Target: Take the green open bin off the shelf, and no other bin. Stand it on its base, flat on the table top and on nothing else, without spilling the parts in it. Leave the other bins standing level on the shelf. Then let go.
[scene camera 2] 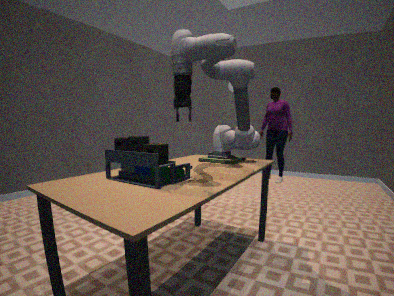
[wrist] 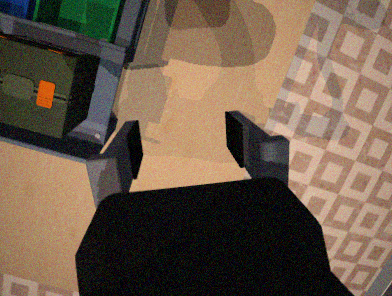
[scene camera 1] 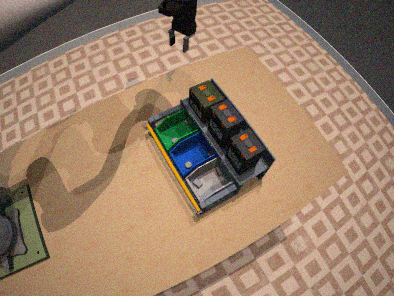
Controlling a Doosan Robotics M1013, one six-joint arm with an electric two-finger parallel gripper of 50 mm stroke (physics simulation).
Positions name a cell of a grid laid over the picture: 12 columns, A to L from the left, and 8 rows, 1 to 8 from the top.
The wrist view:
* my gripper: F4
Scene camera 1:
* my gripper: F2
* green open bin: F4
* blue bin: F5
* grey bin: G5
